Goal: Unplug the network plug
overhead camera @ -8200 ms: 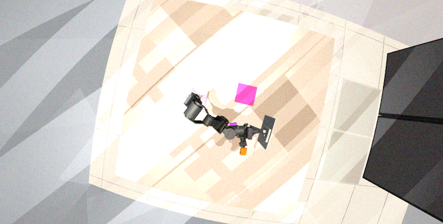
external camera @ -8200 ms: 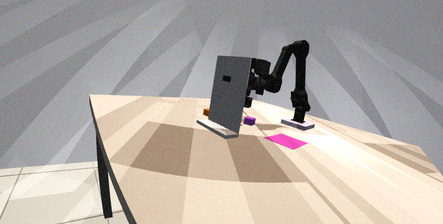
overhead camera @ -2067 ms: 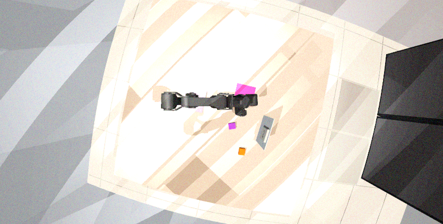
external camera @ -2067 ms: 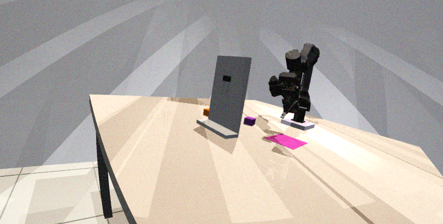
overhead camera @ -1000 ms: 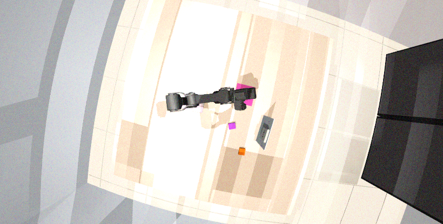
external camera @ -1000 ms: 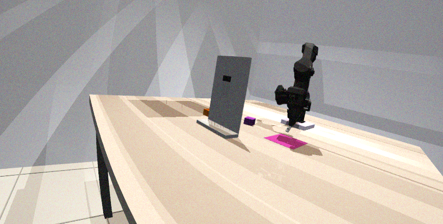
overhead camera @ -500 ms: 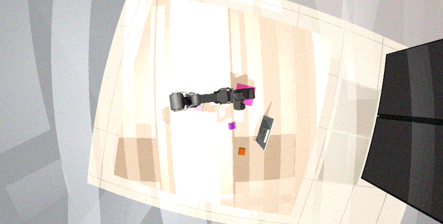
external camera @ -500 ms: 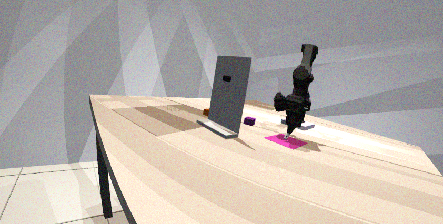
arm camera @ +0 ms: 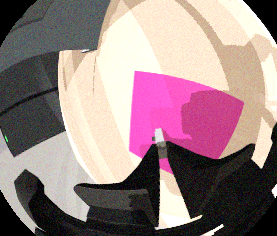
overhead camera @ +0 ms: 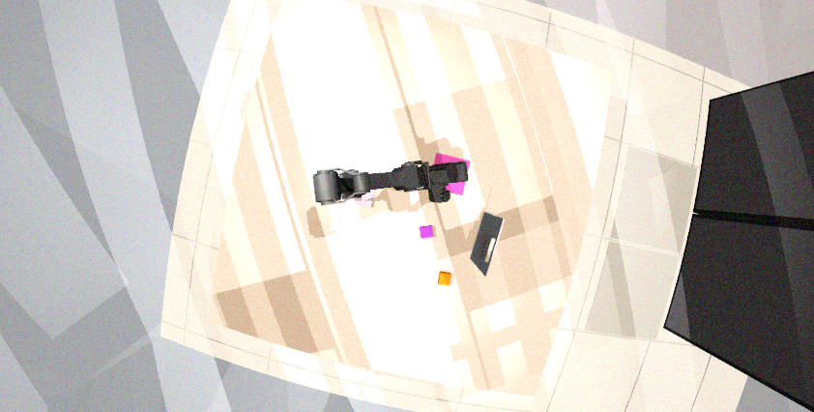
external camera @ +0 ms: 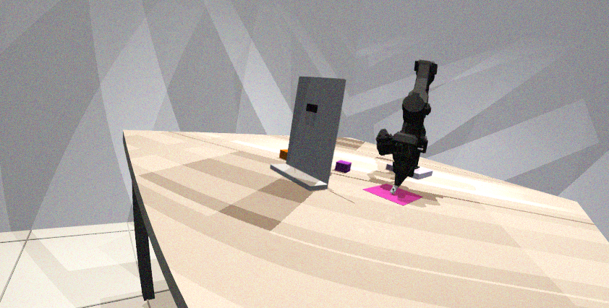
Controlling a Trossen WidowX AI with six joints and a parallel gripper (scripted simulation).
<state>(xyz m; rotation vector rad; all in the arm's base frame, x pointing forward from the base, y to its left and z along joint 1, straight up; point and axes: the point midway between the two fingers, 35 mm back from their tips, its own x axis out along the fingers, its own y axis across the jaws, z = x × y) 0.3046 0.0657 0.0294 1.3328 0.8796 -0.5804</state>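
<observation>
The network plug is 1 cm ahead of my gripper tip. The rest, counted from my gripper tip: magenta marked square (1 cm behind, 2 cm below); grey upright panel (12 cm ahead, 21 cm to the right, 9 cm above).
</observation>
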